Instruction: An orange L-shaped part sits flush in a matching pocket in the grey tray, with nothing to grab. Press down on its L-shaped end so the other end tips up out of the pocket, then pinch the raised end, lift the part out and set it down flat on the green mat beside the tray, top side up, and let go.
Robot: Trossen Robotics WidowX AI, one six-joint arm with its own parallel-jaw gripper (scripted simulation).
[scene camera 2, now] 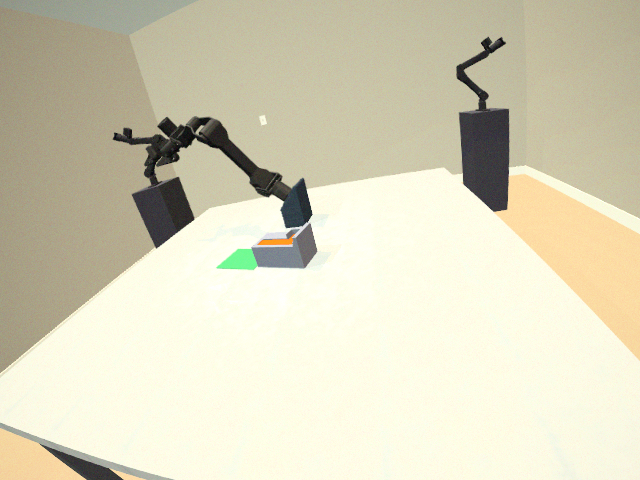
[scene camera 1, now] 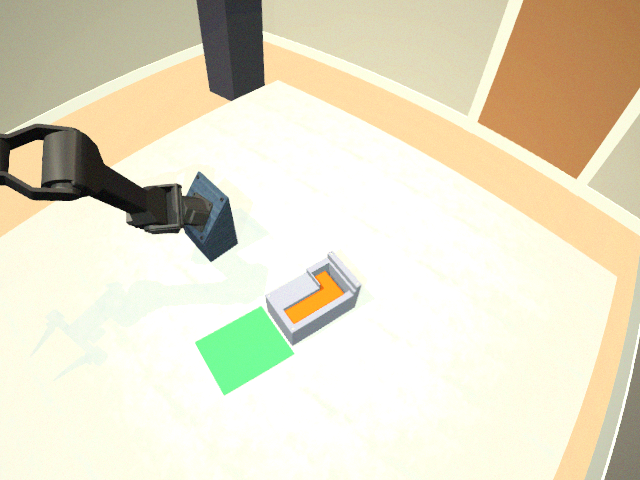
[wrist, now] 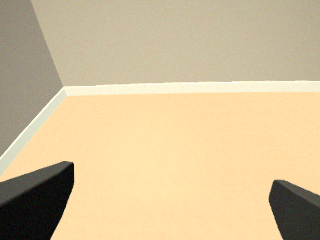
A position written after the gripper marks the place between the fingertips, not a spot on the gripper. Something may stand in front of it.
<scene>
The gripper [scene camera 2: 150, 165] is open, with nothing in its grasp. Further things: an orange L-shaped part [scene camera 1: 329, 291] and a green mat [scene camera 1: 235, 354].
The gripper is seen too in the wrist view [wrist: 175, 182]. The wrist view does not show the orange L-shaped part: it is out of frame.
</scene>
